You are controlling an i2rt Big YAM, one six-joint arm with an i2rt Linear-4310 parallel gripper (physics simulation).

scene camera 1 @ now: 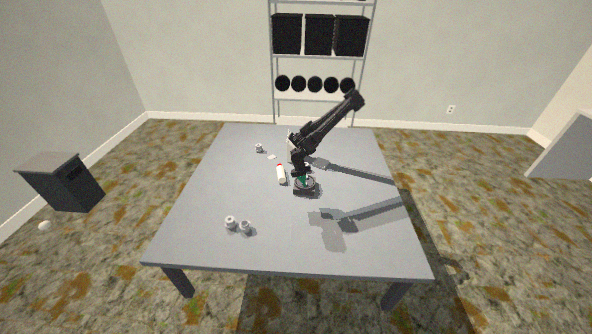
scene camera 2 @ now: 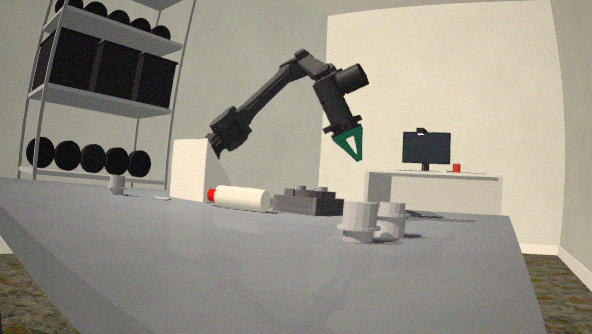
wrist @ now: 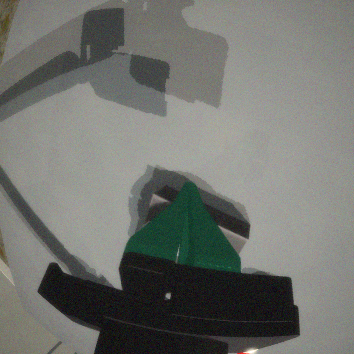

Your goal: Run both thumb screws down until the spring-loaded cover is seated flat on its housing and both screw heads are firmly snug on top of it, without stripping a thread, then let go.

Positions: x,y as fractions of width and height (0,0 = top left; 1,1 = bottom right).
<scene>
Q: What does the white cylinder with red cap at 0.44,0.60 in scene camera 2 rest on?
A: The table.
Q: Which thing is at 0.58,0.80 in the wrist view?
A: The gripper.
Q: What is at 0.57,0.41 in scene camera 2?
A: The gripper.
</scene>
